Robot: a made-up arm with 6 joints. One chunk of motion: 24 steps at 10 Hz.
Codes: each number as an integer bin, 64 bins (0 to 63) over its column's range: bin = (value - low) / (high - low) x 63, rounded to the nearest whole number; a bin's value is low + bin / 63 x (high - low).
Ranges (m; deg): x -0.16..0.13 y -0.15..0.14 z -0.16..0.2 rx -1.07..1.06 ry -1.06..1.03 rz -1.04..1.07
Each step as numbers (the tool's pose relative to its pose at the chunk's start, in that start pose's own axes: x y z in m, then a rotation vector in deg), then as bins.
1 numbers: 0.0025 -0.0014 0.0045 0.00 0.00 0.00
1 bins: 35 32 29 32 32 31
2 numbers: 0.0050 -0.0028 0.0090 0.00 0.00 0.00
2 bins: 36 32 30 32 32 31
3 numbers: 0.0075 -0.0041 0.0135 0.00 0.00 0.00
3 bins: 36 32 30 32 32 31
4 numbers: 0.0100 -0.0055 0.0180 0.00 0.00 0.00
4 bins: 37 31 31 32 32 31
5 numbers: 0.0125 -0.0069 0.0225 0.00 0.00 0.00
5 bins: 37 31 32 32 32 31
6 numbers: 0.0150 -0.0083 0.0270 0.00 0.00 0.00
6 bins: 38 31 33 32 32 31
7 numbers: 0.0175 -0.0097 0.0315 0.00 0.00 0.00
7 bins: 39 30 34 32 32 31
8 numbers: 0.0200 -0.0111 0.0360 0.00 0.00 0.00
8 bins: 39 30 34 32 32 31
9 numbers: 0.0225 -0.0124 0.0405 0.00 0.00 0.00
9 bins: 40 30 35 32 32 31
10 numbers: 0.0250 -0.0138 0.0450 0.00 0.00 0.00
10 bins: 40 30 36 32 32 31
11 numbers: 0.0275 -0.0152 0.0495 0.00 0.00 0.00
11 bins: 41 29 37 32 32 31
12 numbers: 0.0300 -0.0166 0.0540 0.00 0.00 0.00
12 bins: 41 29 37 32 32 31
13 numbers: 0.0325 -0.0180 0.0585 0.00 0.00 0.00
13 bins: 42 29 38 32 32 31
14 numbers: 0.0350 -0.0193 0.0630 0.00 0.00 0.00
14 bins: 42 28 39 32 32 31
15 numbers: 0.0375 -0.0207 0.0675 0.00 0.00 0.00
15 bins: 43 28 40 32 32 31
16 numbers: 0.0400 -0.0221 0.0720 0.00 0.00 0.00
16 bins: 43 28 41 32 32 31
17 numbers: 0.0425 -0.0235 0.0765 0.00 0.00 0.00
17 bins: 44 27 41 32 32 31
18 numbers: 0.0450 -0.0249 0.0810 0.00 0.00 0.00
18 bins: 45 27 42 32 32 31
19 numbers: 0.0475 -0.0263 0.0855 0.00 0.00 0.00
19 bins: 45 27 43 32 32 31
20 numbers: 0.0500 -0.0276 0.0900 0.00 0.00 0.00
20 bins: 46 27 44 32 32 31
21 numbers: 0.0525 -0.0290 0.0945 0.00 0.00 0.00
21 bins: 46 26 45 32 32 31
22 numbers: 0.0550 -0.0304 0.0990 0.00 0.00 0.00
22 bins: 47 26 45 32 32 31
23 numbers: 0.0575 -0.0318 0.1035 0.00 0.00 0.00
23 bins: 47 26 46 32 32 31
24 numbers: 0.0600 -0.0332 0.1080 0.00 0.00 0.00
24 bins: 48 25 47 32 32 31
